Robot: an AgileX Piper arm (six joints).
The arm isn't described. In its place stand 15 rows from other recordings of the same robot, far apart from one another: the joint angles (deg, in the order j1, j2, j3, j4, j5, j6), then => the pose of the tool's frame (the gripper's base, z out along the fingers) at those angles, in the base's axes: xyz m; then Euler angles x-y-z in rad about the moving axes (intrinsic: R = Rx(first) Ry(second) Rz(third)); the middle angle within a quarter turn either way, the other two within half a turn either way.
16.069 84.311 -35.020 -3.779 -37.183 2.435 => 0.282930 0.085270 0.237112 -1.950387 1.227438 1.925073
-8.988 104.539 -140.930 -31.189 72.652 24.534 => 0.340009 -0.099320 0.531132 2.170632 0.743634 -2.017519
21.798 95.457 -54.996 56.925 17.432 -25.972 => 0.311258 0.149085 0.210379 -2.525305 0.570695 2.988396
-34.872 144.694 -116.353 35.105 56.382 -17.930 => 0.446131 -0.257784 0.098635 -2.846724 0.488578 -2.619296
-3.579 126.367 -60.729 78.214 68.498 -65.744 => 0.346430 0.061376 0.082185 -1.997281 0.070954 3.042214
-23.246 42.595 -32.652 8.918 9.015 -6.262 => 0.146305 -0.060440 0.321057 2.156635 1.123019 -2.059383
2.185 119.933 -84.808 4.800 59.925 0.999 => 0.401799 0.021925 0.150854 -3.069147 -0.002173 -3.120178
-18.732 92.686 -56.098 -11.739 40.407 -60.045 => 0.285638 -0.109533 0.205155 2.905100 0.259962 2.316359
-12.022 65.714 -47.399 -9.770 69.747 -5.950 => 0.172440 -0.051535 0.270792 2.958352 0.088105 -3.076961
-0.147 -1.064 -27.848 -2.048 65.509 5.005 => -0.009760 -0.002934 0.266856 3.075396 1.018479 -3.011340
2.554 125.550 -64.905 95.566 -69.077 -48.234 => 0.370187 -0.068171 0.104219 1.929370 0.168812 -1.833812
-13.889 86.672 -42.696 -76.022 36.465 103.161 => 0.258813 -0.118060 0.210333 2.302047 0.390653 -1.957547
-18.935 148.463 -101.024 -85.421 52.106 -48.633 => 0.447961 -0.229355 0.042852 2.054583 0.133651 1.629281
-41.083 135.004 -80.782 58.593 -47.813 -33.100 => 0.319414 -0.354824 0.096503 1.832546 0.135822 -1.570108
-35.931 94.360 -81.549 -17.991 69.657 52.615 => 0.253114 -0.215979 0.304635 2.767454 0.010754 -1.671579
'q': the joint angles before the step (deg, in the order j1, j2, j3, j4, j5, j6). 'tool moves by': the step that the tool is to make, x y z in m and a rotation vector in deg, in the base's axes. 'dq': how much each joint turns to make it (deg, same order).
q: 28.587, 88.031, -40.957, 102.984, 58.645, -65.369
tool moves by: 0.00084, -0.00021, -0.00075, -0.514, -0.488, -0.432
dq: 0.000, 0.001, -0.002, -0.001, -0.718, -0.414
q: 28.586, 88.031, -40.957, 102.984, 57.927, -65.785
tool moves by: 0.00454, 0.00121, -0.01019, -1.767, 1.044, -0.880
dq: 0.002, 1.817, 0.000, 0.063, -1.315, -0.429
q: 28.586, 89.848, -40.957, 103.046, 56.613, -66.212
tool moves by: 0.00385, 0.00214, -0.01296, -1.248, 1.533, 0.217
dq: 0.001, 2.636, 0.000, 0.051, 0.054, -0.836
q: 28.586, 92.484, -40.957, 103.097, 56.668, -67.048
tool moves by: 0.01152, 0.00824, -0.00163, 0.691, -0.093, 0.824
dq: 0.185, 3.007, -3.116, -0.009, 0.894, -0.125
